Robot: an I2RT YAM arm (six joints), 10 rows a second.
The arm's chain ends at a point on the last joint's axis. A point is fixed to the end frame.
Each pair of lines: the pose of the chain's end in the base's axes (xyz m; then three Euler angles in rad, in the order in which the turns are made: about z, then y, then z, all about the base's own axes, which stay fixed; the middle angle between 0 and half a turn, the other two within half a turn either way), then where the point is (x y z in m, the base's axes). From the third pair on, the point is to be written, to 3 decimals.
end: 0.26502, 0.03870, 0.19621, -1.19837, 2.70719, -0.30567
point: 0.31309 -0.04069 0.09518
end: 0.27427, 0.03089, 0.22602, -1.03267, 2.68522, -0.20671
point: 0.32245 -0.04443 0.12196
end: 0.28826, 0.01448, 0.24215, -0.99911, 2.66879, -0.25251
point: 0.333 -0.063 0.138
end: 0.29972, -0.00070, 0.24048, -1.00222, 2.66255, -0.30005
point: 0.341 -0.081 0.137
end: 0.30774, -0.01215, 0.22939, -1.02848, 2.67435, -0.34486
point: 0.346 -0.094 0.126
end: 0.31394, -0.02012, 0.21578, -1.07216, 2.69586, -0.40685
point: 0.347 -0.104 0.112
